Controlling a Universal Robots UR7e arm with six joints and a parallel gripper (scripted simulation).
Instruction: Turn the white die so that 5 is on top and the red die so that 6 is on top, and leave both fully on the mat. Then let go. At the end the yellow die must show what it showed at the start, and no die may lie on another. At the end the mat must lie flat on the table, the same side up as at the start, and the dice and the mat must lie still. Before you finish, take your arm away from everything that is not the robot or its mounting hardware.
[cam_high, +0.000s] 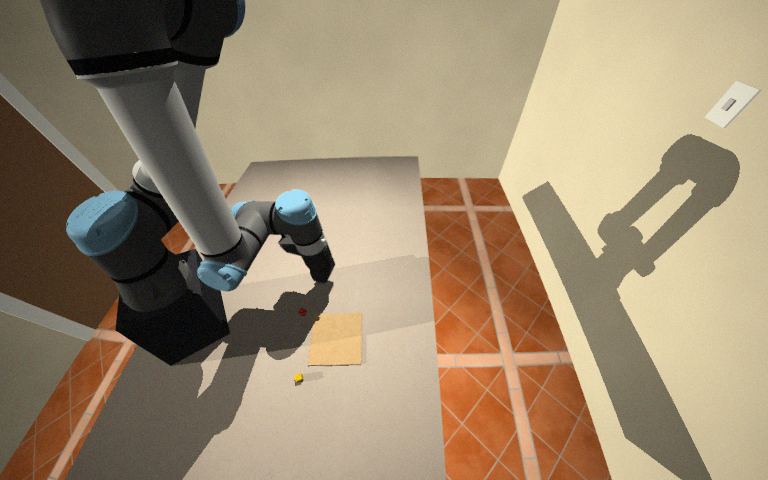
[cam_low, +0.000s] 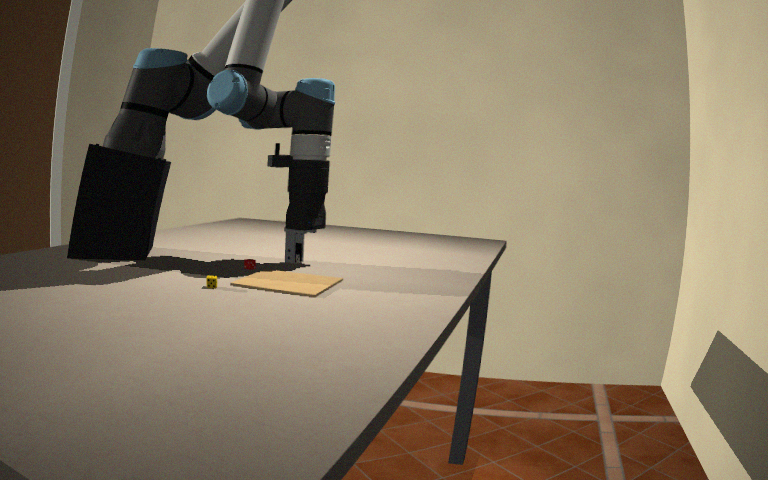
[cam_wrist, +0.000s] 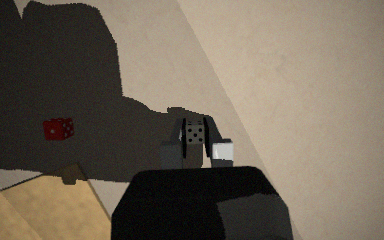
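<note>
Now: hand 19 cm to the left of the tan mat, 5 cm short of it and 2 cm above it. From my hand the other things lie so: white die: 1 cm below; yellow die: 28 cm to the right, 5 cm behind, 1 cm below; red die: 10 cm to the right, 5 cm behind, 1 cm below.
</note>
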